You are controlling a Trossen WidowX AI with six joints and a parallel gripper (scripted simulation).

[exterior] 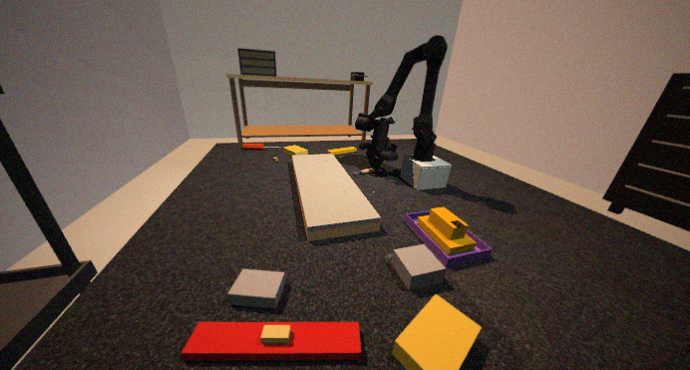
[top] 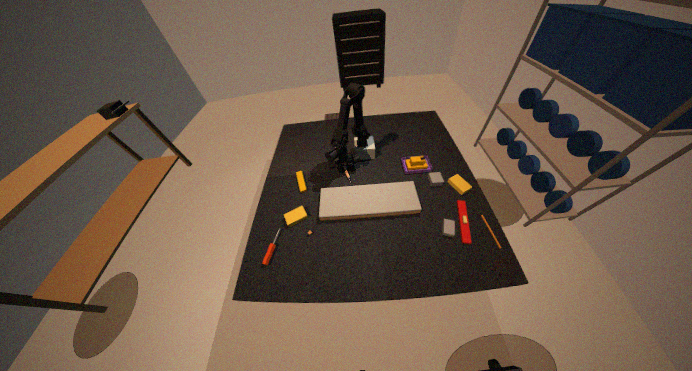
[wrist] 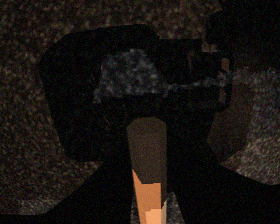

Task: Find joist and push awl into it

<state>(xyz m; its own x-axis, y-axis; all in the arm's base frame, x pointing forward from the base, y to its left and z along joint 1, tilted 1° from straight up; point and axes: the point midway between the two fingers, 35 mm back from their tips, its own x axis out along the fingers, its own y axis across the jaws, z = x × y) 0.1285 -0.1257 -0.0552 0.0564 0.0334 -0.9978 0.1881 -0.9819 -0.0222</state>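
The awl is 60 mm ahead of my gripper tip and 10 mm to the left of it. Round my gripper tip: purple tray 40 mm ahead, 440 mm to the left, 10 mm above; stud finder 40 mm ahead, 450 mm to the left, 40 mm above; square indicator window 40 mm ahead, 470 mm to the left, 60 mm above.
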